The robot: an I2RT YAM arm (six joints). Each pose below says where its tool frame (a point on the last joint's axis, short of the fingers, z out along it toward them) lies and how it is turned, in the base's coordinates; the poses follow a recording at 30 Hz.
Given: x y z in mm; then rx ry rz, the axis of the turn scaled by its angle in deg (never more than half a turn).
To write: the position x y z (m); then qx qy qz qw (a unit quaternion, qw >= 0). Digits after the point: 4 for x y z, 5 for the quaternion.
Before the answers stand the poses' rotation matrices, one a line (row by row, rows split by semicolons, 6 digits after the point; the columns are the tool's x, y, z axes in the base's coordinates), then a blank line. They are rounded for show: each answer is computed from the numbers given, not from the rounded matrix.
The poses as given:
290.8 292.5 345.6 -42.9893 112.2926 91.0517
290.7 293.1 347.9 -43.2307 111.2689 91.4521
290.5 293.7 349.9 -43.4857 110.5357 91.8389
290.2 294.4 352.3 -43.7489 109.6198 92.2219
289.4 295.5 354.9 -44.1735 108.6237 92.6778
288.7 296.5 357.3 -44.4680 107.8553 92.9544
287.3 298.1 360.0 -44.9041 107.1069 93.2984
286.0 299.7 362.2 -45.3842 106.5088 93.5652
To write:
-0.720958 -0.691787 0.040633; -0.103209 0.165173 0.980850; -0.685250 0.702958 -0.190481
-0.714804 -0.698241 0.038931; -0.097026 0.154150 0.983272; -0.692562 0.699069 -0.177934
-0.710656 -0.702635 0.035684; -0.093650 0.144744 0.985027; -0.697279 0.696673 -0.168665
-0.705107 -0.708329 0.033076; -0.088621 0.134305 0.986969; -0.703541 0.692988 -0.157473
-0.698733 -0.714829 0.028145; -0.084749 0.121778 0.988933; -0.710345 0.688614 -0.145671
-0.693484 -0.720027 0.025313; -0.081237 0.113055 0.990262; -0.715878 0.684674 -0.136895
-0.688207 -0.725237 0.020048; -0.079611 0.102955 0.991495; -0.721133 0.680758 -0.128591
-0.683363 -0.729937 0.014393; -0.079779 0.094255 0.992346; -0.725707 0.676984 -0.122644

0.2908 0.2925 0.3456 -0.27584 0.72052 0.58423 0.25186
0.2907 0.2931 0.3479 -0.27793 0.71535 0.58795 0.25564
0.2905 0.2937 0.3499 -0.27985 0.71135 0.59103 0.25760
0.2902 0.2944 0.3523 -0.28198 0.70656 0.59442 0.26064
0.2894 0.2955 0.3549 -0.28511 0.70110 0.59818 0.26333
0.2887 0.2965 0.3573 -0.28738 0.69704 0.60074 0.26584
0.2873 0.2981 0.3600 -0.29044 0.69278 0.60346 0.26747
0.2860 0.2997 0.3622 -0.29369 0.68925 0.60549 0.26844

